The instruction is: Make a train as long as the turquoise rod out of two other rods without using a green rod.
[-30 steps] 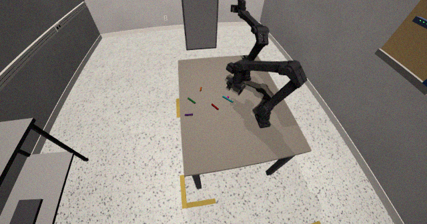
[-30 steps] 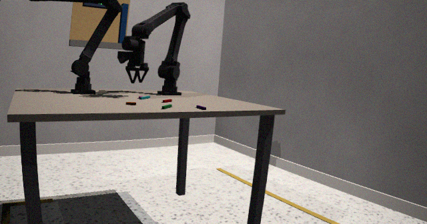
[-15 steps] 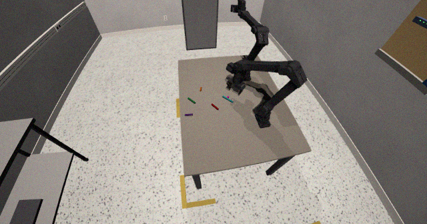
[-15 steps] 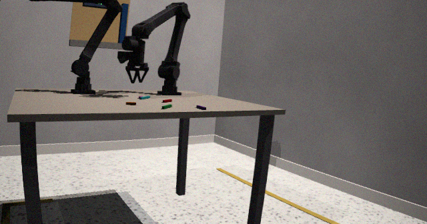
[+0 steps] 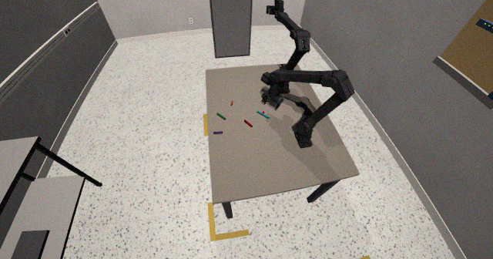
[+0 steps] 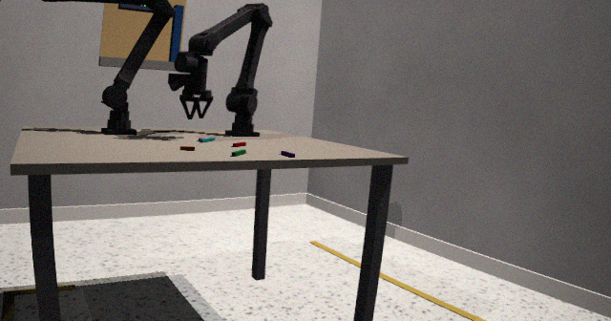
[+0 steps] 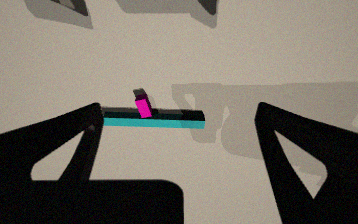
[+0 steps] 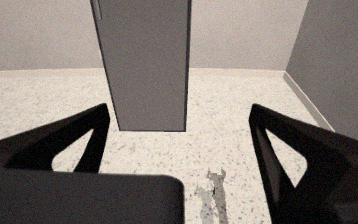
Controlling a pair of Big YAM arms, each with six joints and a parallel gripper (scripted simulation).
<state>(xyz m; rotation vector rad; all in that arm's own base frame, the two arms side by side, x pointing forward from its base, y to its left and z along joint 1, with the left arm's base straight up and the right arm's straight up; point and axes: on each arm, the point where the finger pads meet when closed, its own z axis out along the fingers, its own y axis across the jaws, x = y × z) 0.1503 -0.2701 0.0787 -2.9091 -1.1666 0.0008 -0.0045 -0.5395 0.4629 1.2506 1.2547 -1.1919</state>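
Right now the red rod is 170 mm ahead of my left hand, 90 mm to the left of it and 70 mm below it. From my left hand the other things lie so: turquoise rod (60 mm ahead, 30 mm to the left, 70 mm below); then small magenta rod (50 mm ahead, 10 mm to the left, 70 mm below); then orange rod (270 mm ahead, 110 mm to the right, 70 mm below).
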